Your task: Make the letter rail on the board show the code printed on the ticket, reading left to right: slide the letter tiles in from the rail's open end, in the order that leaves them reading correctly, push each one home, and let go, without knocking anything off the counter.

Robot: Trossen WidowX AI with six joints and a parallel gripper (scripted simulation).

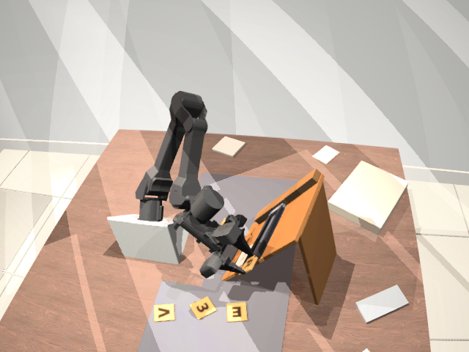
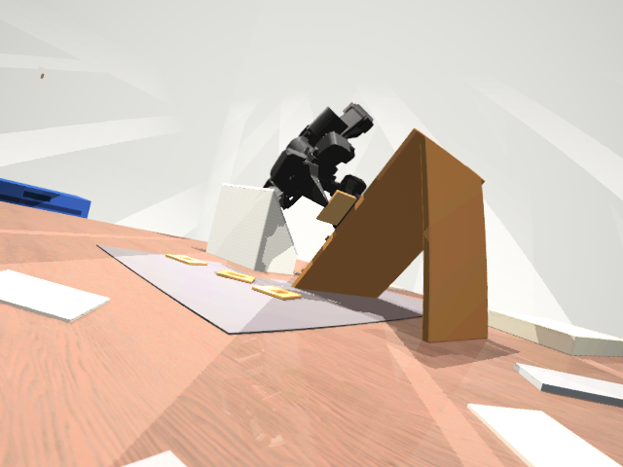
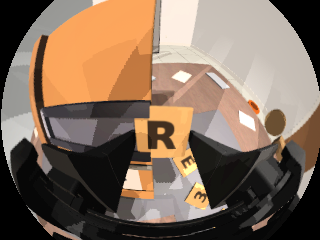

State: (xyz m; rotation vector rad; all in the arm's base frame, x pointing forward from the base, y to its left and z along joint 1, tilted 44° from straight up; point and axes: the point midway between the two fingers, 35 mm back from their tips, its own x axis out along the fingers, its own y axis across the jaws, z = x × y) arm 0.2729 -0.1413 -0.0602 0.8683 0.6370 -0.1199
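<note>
Right now my gripper tip is 20 mm past the white ticket, 90 mm to the right of it and 80 mm above it. Also, from my gripper tip: letter tile right at my gripper tip; thick white slab 420 mm ahead, 390 mm to the left, 140 mm below; grey mat 100 mm behind, 130 mm to the left, 150 mm below.
</note>
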